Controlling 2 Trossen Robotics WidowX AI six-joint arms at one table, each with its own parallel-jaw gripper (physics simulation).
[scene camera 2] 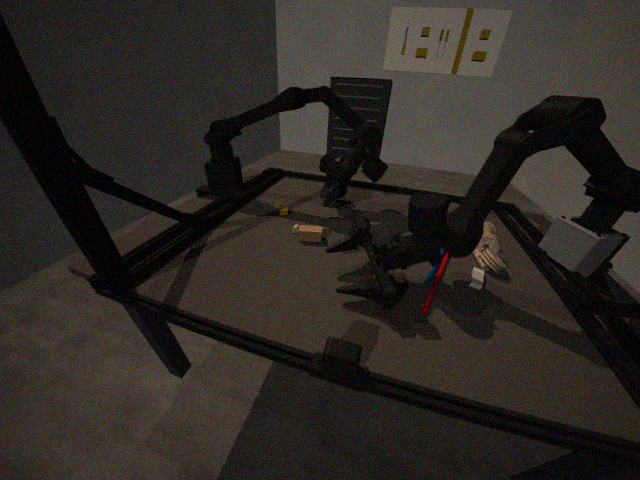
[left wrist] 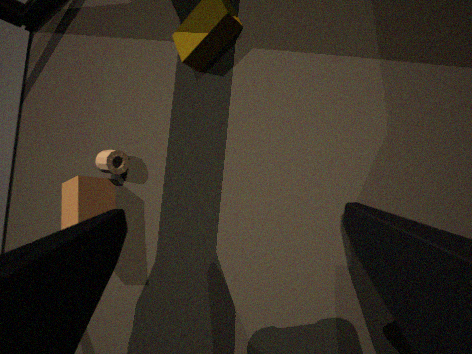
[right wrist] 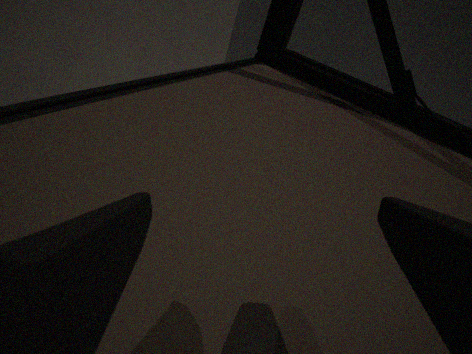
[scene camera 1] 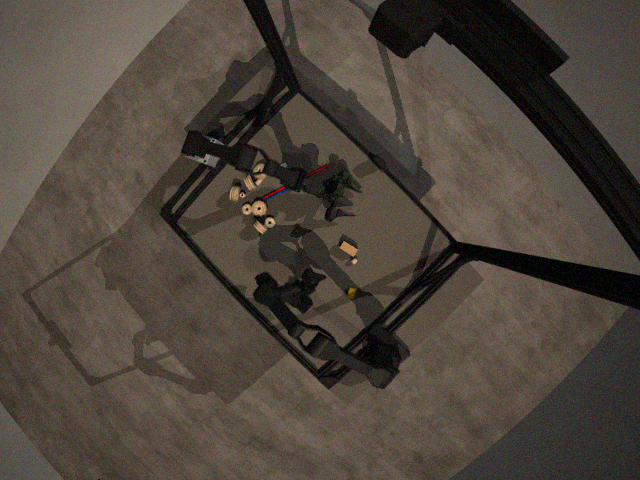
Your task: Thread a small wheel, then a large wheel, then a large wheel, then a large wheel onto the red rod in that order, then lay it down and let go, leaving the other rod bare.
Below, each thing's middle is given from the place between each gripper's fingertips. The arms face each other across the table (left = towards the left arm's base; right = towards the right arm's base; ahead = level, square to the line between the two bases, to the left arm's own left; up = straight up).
I see the tan block (left wrist: pixel 83 197) 16 cm behind my left hand, 3 cm to the right of it and 2 cm below it.
Right now the tan block is 130 mm ahead of my right hand, 100 mm to the left of it and 20 mm below it.
